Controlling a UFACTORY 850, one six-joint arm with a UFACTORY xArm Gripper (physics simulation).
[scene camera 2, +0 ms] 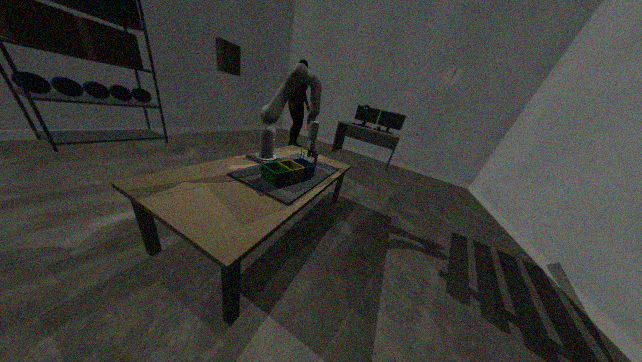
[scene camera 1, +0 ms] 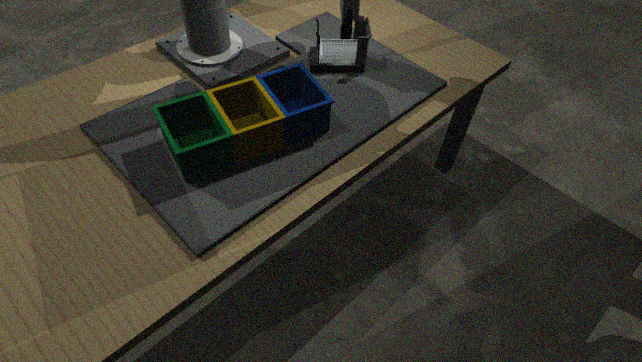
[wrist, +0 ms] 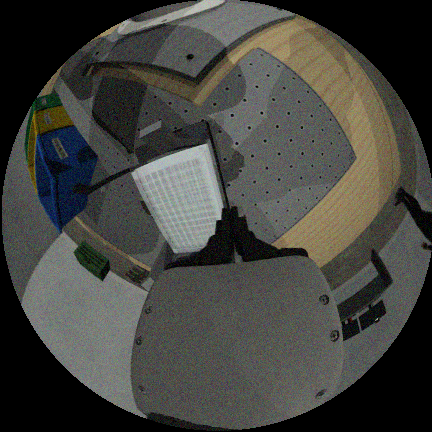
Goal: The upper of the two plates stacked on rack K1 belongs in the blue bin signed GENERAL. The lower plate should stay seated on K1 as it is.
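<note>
A white gridded plate [scene camera 1: 339, 52] [wrist: 180, 200] stands on the dark rack K1 [scene camera 1: 337, 68] [wrist: 217, 167]. The two stacked plates cannot be told apart here. My gripper [scene camera 1: 346, 37] [scene camera 2: 313, 155] [wrist: 231, 217] is shut and empty. In the wrist view its fingertips show beside one edge of the plate, near a thin rack upright; whether they touch is unclear. The blue bin [scene camera 1: 309, 108] [scene camera 2: 306, 169] [wrist: 75, 145] stands beside the rack, its label too blurred to read. In scene camera 1 its inside is dark, with no plate visible.
The yellow bin [scene camera 1: 259, 125] and green bin [scene camera 1: 205, 143] adjoin the blue bin in a row on the perforated dark mat [scene camera 1: 200, 225]. The arm's base column [scene camera 1: 206, 30] stands behind them. A person [scene camera 2: 297, 115] stands beyond the table [scene camera 2: 200, 215], partly hidden by the arm.
</note>
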